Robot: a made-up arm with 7 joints.
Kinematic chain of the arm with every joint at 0, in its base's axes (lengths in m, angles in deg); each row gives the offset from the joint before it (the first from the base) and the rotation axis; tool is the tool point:
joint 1: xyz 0 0.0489 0 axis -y
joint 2: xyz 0 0.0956 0 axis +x
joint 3: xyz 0 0 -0.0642 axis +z
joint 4: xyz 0 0 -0.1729 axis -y
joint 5: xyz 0 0 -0.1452 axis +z
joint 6: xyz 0 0 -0.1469 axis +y
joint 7: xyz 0 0 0 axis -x
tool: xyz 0 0 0
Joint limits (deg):
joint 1: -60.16..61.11
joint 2: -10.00..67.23
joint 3: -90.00..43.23
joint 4: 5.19..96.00
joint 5: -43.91..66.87
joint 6: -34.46..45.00
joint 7: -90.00..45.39
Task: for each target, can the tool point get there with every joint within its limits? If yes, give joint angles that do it. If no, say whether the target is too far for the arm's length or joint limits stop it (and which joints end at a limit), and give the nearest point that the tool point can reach.
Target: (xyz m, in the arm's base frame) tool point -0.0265 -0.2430 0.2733
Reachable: no: joint limits stop it (at a limit: joint 1, joint 2, joint 4) | nearest point 0.2075 -0.1416 0.0463 | short by 0.341 m
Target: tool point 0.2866 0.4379 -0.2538
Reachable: yes | joints 14.03 37.64 10.34 48.89 4.36 28.21 28.25
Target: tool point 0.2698 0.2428 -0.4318
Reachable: yes | joints 19.45 14.65 -15.48 23.13 14.85 0.57 -40.43
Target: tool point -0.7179 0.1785 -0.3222
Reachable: no: too far | nearest point -0.4581 0.1674 -0.2628 | short by 0.267 m
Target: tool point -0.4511 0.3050 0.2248
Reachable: no: joint limits stop it (at a limit: joint 1, joint 2, joint 3) | nearest point -0.3216 0.2767 -0.1845 | short by 0.430 m
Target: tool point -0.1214 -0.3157 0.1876
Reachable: no: joint limits stop it (at a limit: joint 1, joint 2, joint 3, joint 4) | nearest point -0.1327 -0.1775 -0.0761 | short by 0.298 m
